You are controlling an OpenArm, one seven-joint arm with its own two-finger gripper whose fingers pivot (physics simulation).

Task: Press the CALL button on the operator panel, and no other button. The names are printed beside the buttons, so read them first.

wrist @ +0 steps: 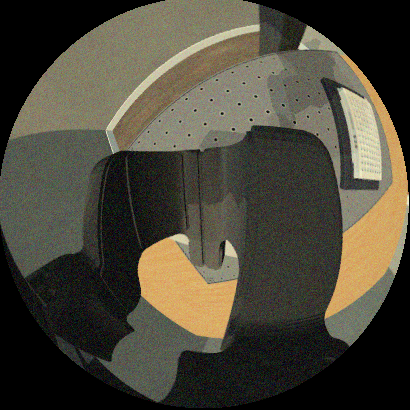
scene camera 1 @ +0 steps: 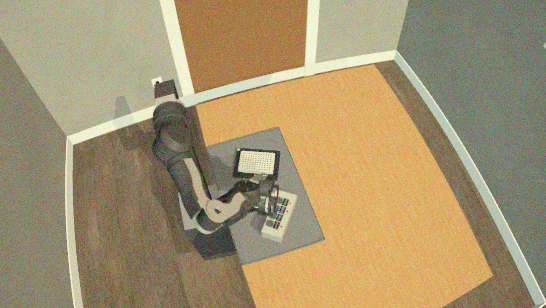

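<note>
The operator panel [scene camera 1: 273, 233] [wrist: 231, 249] is a cream box standing at an angle on the grey table. In the scene view it shows a row of dark name labels, too small to read, and a small green light [scene camera 1: 284, 218]. My gripper [scene camera 1: 271, 211] [wrist: 210, 210] is shut and empty, with its fingertips together above the button side of the panel. In the wrist view small pieces of the panel show past the fingers, which hide the rest. The CALL name and its button cannot be made out in either view.
A dark tray holding a white perforated plate [scene camera 1: 257, 162] [wrist: 369, 145] lies on the grey perforated table [scene camera 1: 305, 227] [wrist: 210, 100], beside the panel. My arm reaches in from the left over the table's edge. A brown door [scene camera 1: 242, 40] stands behind.
</note>
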